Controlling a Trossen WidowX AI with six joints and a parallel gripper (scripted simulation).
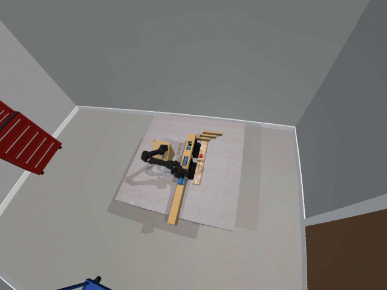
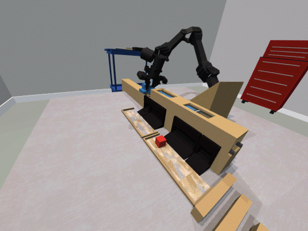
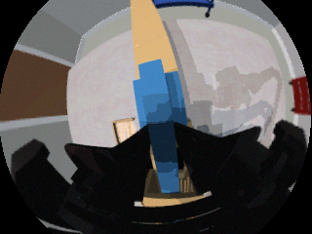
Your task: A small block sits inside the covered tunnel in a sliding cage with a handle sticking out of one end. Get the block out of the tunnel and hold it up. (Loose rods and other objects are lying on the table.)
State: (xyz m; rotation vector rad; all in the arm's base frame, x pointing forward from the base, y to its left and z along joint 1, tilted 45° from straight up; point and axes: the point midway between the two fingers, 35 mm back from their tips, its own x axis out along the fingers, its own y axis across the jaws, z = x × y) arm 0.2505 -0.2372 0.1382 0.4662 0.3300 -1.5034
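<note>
My gripper tip is now 70 mm to the right of the tan covered tunnel, 50 mm above it and 20 mm short of it.
</note>
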